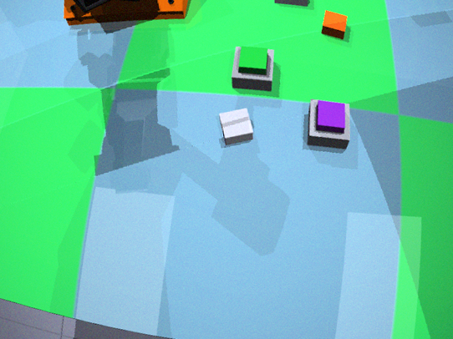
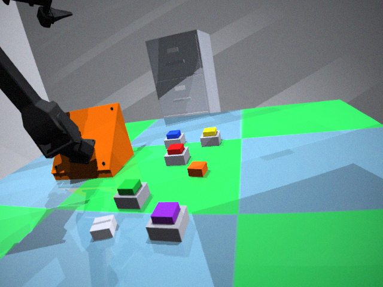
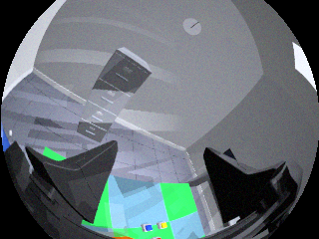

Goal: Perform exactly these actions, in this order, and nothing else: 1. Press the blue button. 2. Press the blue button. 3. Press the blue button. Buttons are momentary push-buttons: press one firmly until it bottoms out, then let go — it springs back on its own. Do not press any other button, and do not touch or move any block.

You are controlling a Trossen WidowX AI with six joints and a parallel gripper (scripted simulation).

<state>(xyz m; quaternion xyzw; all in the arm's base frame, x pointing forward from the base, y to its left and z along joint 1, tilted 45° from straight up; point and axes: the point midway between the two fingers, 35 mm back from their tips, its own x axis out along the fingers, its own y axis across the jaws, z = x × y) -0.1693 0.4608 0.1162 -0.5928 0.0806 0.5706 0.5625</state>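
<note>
Now: the blue button 30 cm ahead of my gripper tip, 12 cm to the right of it and 45 cm below it. From my gripper tip the other things lie so: red button 35 cm ahead, 22 cm to the right, 45 cm below; then green button 31 cm ahead, 38 cm to the right, 45 cm below; then yellow button 41 cm ahead, 12 cm to the right, 45 cm below.
</note>
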